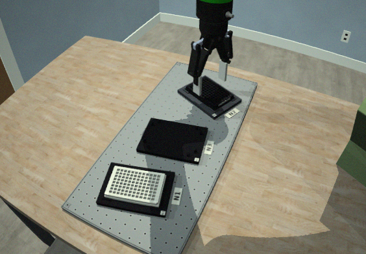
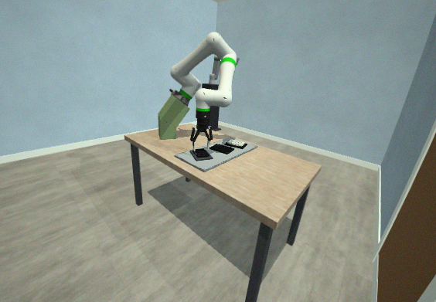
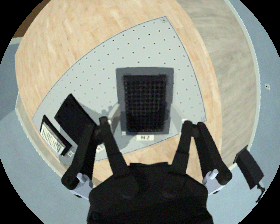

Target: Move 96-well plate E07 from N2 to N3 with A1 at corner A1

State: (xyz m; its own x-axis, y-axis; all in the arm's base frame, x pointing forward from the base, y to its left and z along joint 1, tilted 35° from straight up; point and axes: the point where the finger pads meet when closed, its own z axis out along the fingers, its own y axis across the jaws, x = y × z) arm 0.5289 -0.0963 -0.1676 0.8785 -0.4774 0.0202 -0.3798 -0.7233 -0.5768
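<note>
Right now the black 96-well plate E07 is 50 mm below my hand. The rest, counted from my hand: label N3: 190 mm to the left, 80 mm behind, 70 mm below; plate nest N2: 60 mm below; label N2: 90 mm behind, 70 mm below, 40 mm to the left.
</note>
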